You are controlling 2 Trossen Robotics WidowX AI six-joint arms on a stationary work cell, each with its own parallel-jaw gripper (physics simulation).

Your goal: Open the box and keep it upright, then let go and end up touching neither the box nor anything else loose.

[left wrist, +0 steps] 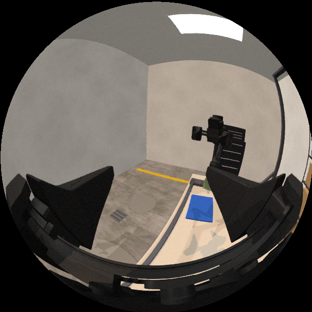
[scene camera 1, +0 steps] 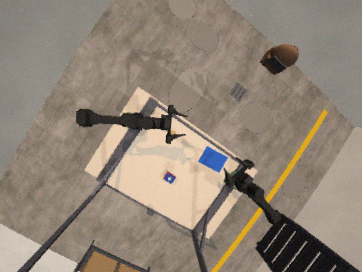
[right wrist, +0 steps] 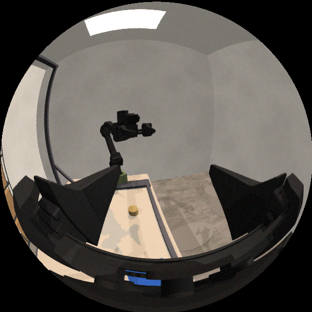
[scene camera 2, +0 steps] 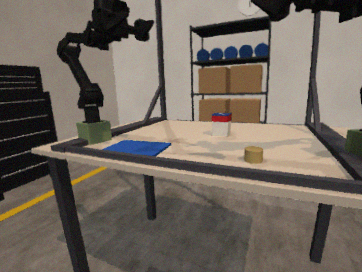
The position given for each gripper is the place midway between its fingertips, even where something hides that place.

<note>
In view: the left gripper (left wrist: 161, 171) and the right gripper (right wrist: 165, 169).
</note>
